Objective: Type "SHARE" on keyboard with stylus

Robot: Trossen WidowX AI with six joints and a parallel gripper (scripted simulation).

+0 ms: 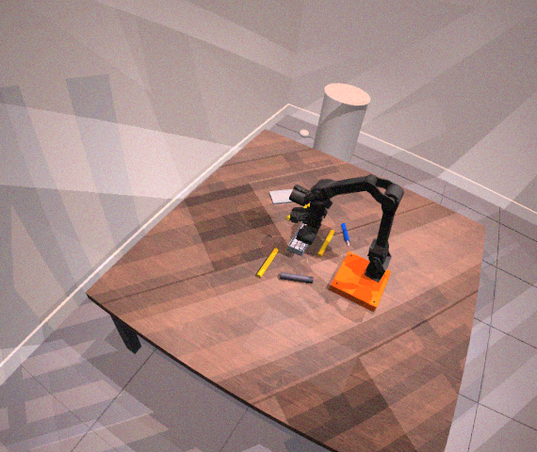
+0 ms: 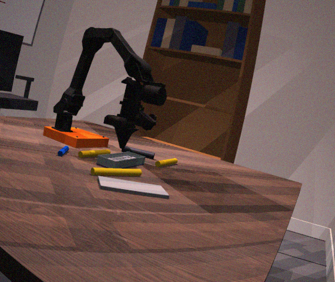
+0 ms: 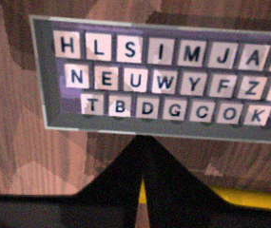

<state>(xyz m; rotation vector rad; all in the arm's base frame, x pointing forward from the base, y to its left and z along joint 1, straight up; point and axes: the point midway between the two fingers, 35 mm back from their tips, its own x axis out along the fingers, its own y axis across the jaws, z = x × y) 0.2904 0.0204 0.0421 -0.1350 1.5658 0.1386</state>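
The blue stylus lies 120 mm behind my gripper tip, 140 mm to the right of it and 30 mm below it. Also, from my gripper tip: dark cylinder: 60 mm behind, 170 mm to the left, 30 mm below; yellow cylinder: 120 mm ahead, 150 mm to the right, 30 mm below; thin grey tip: 140 mm behind, 110 mm to the right, 30 mm below.
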